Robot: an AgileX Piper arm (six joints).
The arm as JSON. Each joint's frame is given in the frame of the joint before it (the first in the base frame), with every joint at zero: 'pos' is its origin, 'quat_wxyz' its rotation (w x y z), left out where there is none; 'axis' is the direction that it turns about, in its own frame. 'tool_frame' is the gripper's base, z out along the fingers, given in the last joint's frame.
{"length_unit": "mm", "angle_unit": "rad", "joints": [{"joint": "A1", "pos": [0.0, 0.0, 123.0], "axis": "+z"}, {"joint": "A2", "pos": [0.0, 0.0, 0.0], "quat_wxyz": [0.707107, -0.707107, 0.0, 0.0], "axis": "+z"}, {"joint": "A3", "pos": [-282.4, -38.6, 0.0], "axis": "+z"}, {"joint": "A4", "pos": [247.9, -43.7, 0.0], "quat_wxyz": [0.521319, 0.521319, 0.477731, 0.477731], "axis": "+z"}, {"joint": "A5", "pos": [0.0, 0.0, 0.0], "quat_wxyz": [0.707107, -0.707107, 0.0, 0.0], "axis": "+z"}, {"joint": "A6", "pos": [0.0, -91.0, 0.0], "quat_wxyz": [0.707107, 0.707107, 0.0, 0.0], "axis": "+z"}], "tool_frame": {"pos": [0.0, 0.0, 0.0]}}
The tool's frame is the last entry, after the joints.
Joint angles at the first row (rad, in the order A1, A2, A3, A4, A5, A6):
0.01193, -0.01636, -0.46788, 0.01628, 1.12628, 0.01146
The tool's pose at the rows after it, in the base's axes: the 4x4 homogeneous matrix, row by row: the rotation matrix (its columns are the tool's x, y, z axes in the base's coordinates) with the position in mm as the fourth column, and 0 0 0 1 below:
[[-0.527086, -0.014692, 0.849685, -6.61], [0.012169, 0.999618, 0.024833, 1.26], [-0.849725, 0.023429, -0.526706, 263.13], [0, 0, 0, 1]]
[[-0.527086, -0.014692, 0.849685, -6.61], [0.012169, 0.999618, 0.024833, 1.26], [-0.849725, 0.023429, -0.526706, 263.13], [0, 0, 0, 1]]
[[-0.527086, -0.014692, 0.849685, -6.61], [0.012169, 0.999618, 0.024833, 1.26], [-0.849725, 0.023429, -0.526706, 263.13], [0, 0, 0, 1]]
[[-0.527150, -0.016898, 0.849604, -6.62], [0.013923, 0.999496, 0.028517, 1.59], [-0.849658, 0.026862, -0.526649, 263.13], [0, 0, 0, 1]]
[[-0.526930, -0.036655, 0.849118, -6.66], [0.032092, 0.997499, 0.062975, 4.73], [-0.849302, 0.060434, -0.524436, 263.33], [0, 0, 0, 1]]
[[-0.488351, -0.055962, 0.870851, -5.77], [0.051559, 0.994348, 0.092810, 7.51], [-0.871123, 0.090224, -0.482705, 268.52], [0, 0, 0, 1]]
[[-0.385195, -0.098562, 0.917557, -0.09], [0.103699, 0.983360, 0.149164, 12.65], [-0.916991, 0.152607, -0.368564, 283.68], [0, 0, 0, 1]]
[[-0.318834, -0.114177, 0.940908, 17.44], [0.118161, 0.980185, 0.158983, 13.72], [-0.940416, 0.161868, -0.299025, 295.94], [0, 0, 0, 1]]
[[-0.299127, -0.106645, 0.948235, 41.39], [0.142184, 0.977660, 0.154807, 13.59], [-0.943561, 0.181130, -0.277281, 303.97], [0, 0, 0, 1]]
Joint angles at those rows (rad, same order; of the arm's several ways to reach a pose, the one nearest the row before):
0.01191, -0.01634, -0.46789, 0.01629, 1.12628, 0.01144
0.01191, -0.01634, -0.46789, 0.01629, 1.12628, 0.01144
0.01191, -0.01634, -0.46789, 0.01629, 1.12628, 0.01144
0.01197, -0.01637, -0.46787, 0.02032, 1.12629, 0.01150
0.01192, -0.01636, -0.46786, 0.05860, 1.12501, 0.01314
0.01101, -0.01636, -0.47488, 0.09420, 1.08594, 0.01315
0.01105, 0.00366, -0.49043, 0.17026, 0.96218, 0.01125
0.01096, 0.08176, -0.49044, 0.20597, 0.81375, -0.01919
0.01108, 0.19519, -0.48875, 0.23212, 0.67803, -0.03449

